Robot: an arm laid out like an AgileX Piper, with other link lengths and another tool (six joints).
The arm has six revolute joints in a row. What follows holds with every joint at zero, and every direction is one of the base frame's. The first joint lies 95.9 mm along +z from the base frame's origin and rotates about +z. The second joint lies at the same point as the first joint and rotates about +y. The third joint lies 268.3 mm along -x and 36.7 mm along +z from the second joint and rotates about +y. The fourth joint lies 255.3 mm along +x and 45.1 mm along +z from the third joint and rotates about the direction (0.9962, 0, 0.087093). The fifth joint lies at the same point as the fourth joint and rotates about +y. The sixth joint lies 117.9 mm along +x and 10.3 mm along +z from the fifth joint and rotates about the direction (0.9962, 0, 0.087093). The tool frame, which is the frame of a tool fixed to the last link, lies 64.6 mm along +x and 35 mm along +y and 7.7 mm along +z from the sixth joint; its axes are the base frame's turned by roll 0.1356, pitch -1.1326 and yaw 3.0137 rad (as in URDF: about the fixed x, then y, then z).
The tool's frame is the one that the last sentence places.
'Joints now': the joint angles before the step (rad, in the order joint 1, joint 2, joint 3, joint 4, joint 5, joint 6). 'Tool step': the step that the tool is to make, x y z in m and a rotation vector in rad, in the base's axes. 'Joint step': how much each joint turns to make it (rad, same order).
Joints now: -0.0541, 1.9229, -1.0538, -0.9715, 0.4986, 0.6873
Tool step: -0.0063, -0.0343, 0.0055, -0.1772, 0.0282, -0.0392
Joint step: -0.0094, 0.0098, -0.0003, -0.2046, 0.1338, 0.1176
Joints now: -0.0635, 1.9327, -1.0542, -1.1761, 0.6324, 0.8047
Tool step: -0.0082, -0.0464, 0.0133, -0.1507, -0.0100, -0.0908
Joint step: -0.0549, 0.0031, 0.0002, -0.1595, 0.1168, 0.1040
